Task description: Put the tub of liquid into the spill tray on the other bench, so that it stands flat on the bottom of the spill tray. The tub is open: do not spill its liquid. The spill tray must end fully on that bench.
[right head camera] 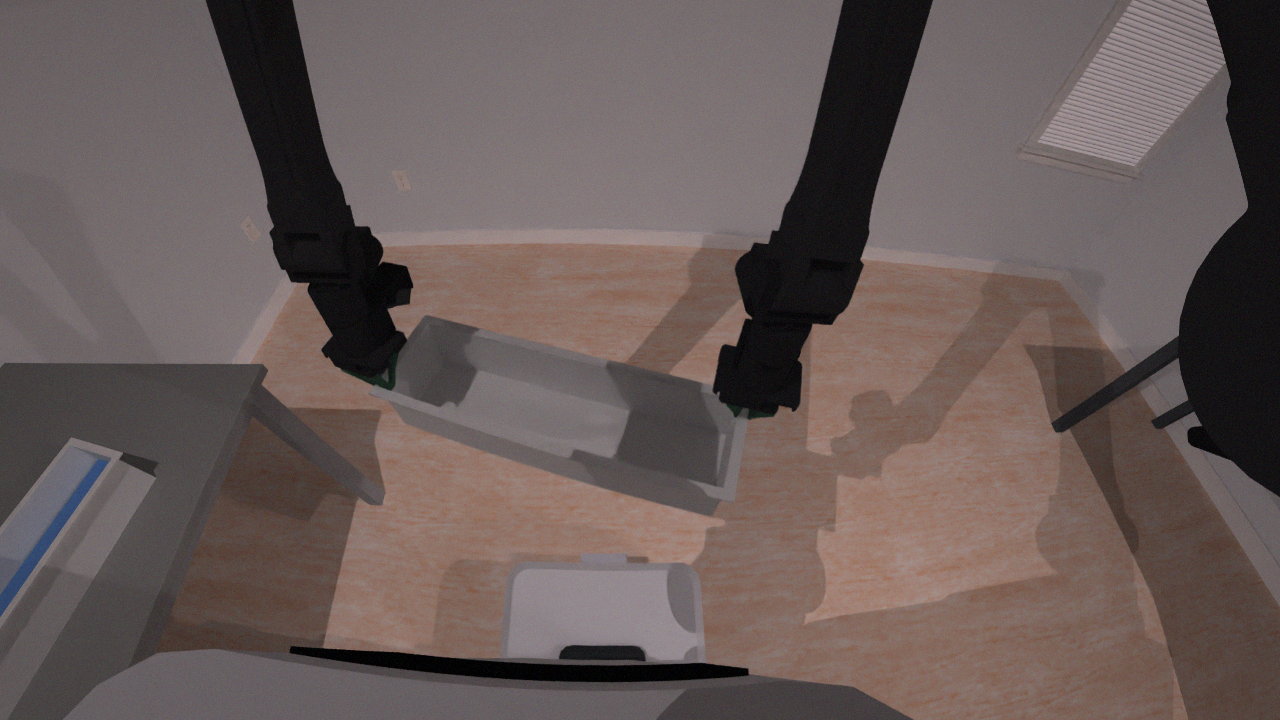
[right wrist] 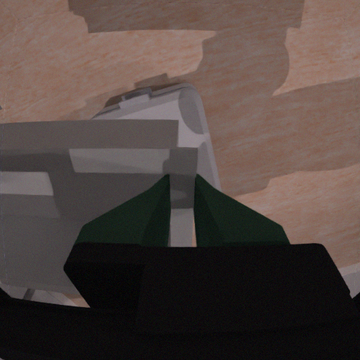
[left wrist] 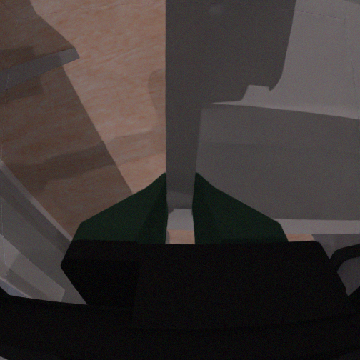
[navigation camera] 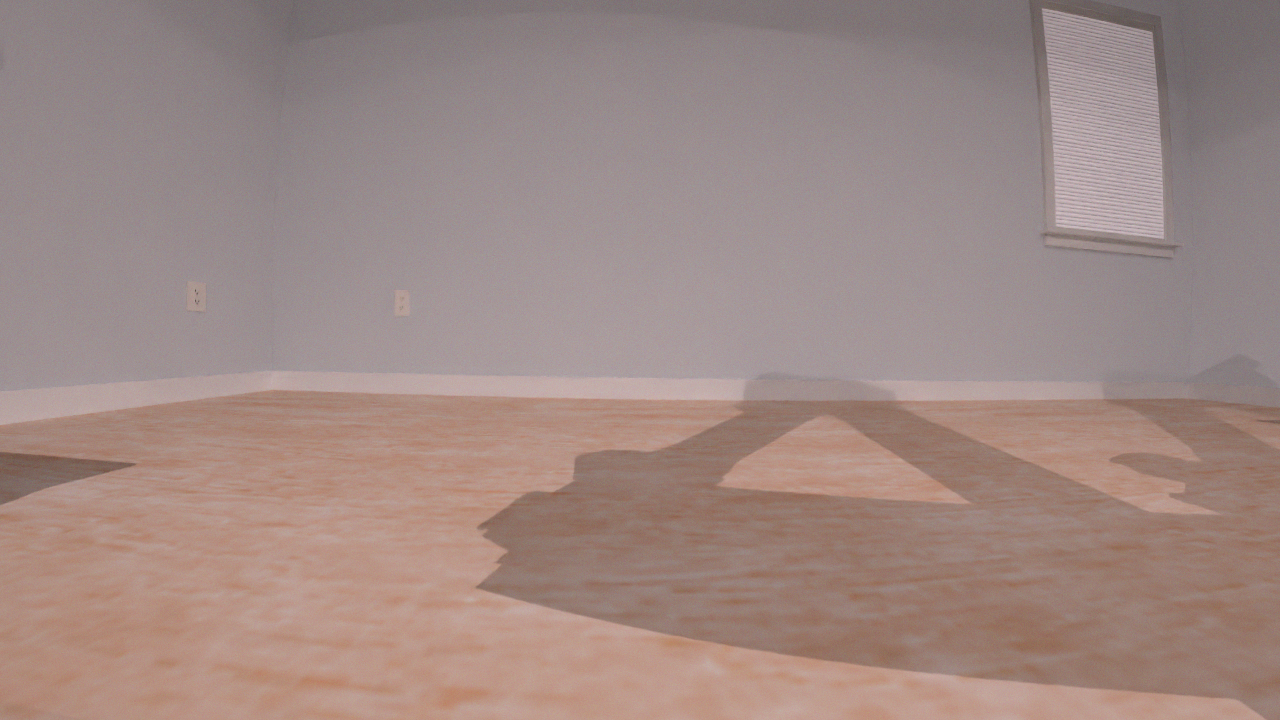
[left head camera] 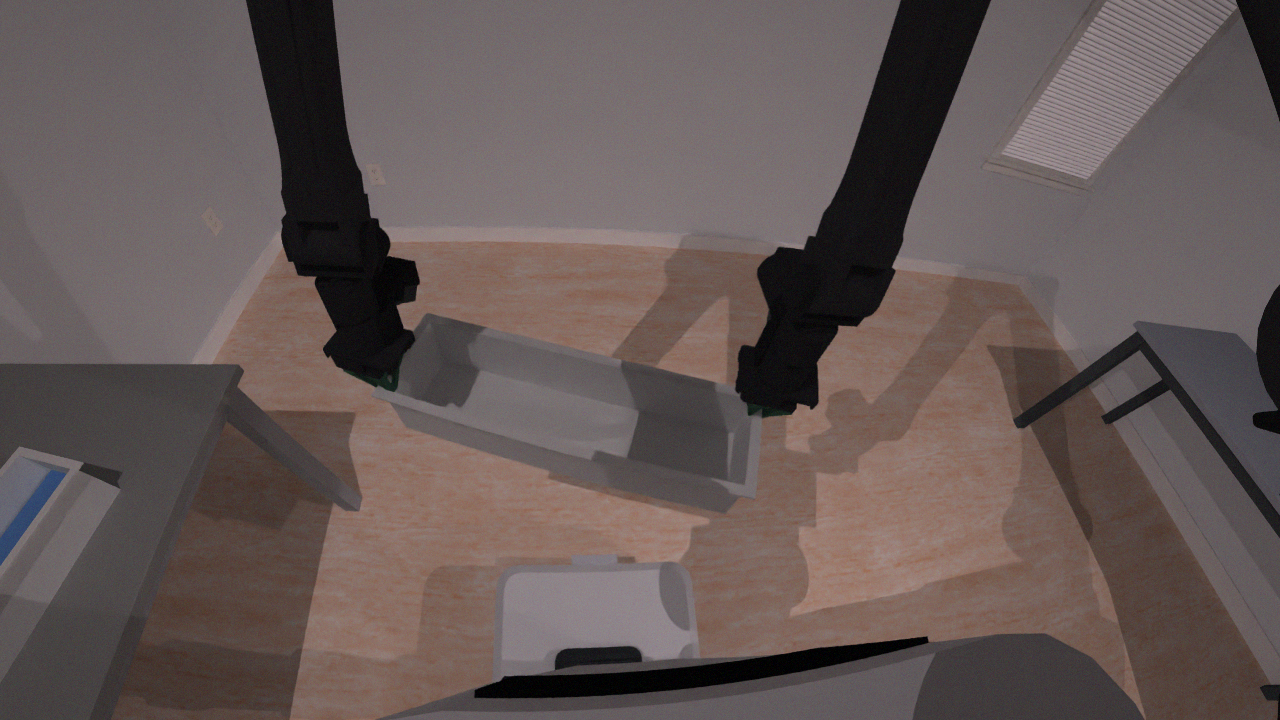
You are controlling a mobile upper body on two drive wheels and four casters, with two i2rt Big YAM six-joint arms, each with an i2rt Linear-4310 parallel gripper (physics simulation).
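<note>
The open tub (left head camera: 31,510) (right head camera: 58,510), with blue liquid inside, stands on the bench (left head camera: 143,402) (right head camera: 170,398) at the left of both head views. The long grey spill tray (left head camera: 546,411) (right head camera: 537,411) (left wrist: 275,165) (right wrist: 35,245) hangs above the floor, open side up, with no tub in it. My left gripper (left head camera: 390,381) (right head camera: 387,378) (left wrist: 180,180) is shut on the tray's wall at its left end. My right gripper (left head camera: 759,410) (right head camera: 745,411) (right wrist: 181,182) is shut on the wall at its right end.
Another grey bench (left head camera: 1199,358) stands at the right in the left head view; a dark robot part hides most of it in the right head view. A pale base with a dark handle (left head camera: 597,656) lies below the tray. Walls (navigation camera: 626,223) stand ahead.
</note>
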